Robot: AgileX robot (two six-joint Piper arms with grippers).
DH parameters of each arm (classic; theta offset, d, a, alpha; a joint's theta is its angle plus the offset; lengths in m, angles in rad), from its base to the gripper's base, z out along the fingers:
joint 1: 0 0.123 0 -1.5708
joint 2: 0.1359 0 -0.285 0
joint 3: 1.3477 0 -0.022 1.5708
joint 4: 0 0.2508 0 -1.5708
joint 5: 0 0 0.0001 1.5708
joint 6: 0 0.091 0 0
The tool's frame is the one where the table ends.
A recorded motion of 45 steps. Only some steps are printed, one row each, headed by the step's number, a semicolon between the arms.
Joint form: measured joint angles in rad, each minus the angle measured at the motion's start. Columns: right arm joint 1, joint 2, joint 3, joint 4, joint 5, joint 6; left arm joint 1, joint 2, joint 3, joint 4, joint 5, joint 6.
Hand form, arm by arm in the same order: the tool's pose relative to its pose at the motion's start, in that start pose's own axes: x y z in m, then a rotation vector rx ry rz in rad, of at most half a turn. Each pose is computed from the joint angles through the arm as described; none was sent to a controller.
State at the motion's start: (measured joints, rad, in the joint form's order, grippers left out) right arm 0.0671 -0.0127 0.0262 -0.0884 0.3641 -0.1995; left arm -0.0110 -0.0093 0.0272 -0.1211 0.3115 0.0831
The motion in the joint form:
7: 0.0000 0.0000 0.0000 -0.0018 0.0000 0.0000; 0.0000 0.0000 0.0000 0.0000 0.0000 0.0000
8: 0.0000 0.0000 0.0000 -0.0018 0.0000 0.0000; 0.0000 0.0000 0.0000 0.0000 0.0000 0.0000
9: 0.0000 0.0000 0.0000 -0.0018 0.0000 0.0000; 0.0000 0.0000 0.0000 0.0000 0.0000 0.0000
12: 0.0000 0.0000 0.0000 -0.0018 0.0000 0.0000; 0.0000 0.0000 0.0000 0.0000 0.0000 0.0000
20: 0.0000 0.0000 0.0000 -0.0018 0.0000 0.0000; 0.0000 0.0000 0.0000 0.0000 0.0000 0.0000
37: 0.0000 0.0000 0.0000 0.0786 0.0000 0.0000; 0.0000 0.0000 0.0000 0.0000 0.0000 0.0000
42: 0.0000 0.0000 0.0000 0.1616 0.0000 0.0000; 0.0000 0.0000 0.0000 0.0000 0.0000 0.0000
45: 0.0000 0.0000 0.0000 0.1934 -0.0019 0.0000; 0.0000 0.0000 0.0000 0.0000 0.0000 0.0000
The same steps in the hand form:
7: 0.0000 -0.0001 0.0000 0.0006 0.0001 -0.0017; 0.0000 0.0000 0.0000 0.0000 0.0000 0.0000
8: 0.0000 -0.0001 0.0000 0.0006 0.0001 -0.0017; 0.0000 0.0000 0.0000 0.0000 0.0000 0.0000
9: 0.0000 -0.0001 0.0000 0.0006 0.0001 -0.0017; 0.0000 0.0000 0.0000 0.0000 0.0000 0.0000
12: 0.0000 -0.0001 0.0000 0.0006 0.0001 -0.0017; 0.0000 0.0000 0.0000 0.0000 0.0000 0.0000
20: 0.0000 -0.0001 0.0000 0.0006 0.0001 -0.0017; 0.0000 0.0000 0.0000 0.0000 0.0000 0.0000
37: -0.0006 0.0025 0.0000 -0.0274 -0.0055 0.0734; 0.0000 0.0000 0.0000 0.0000 0.0000 0.0000
42: -0.0014 0.0050 -0.0002 -0.0564 -0.0114 0.1510; 0.0000 0.0000 0.0000 0.0000 0.0000 0.0000
45: -0.0020 0.0059 -0.0002 -0.0670 -0.0155 0.1808; 0.0000 0.0000 0.0000 0.0000 0.0000 0.0000

